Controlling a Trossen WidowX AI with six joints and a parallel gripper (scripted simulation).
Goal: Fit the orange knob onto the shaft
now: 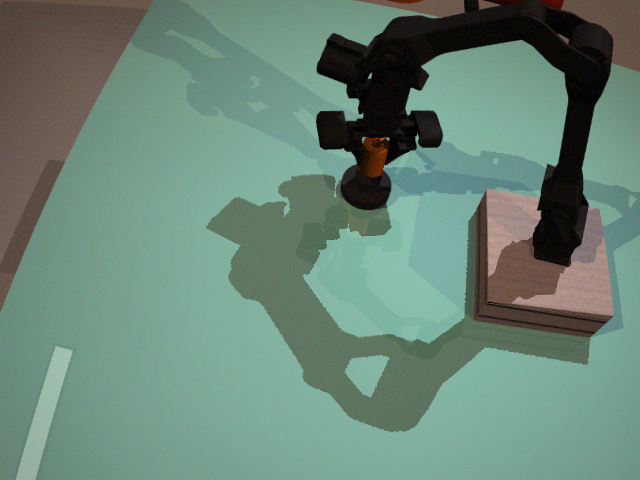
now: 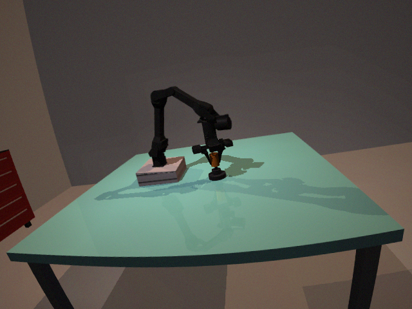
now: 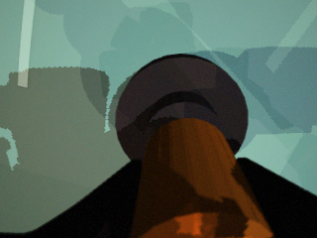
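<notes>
The orange knob is 2 cm above my gripper tip. Also, from my gripper tip: dark round pedestal (4 cm below).
</notes>
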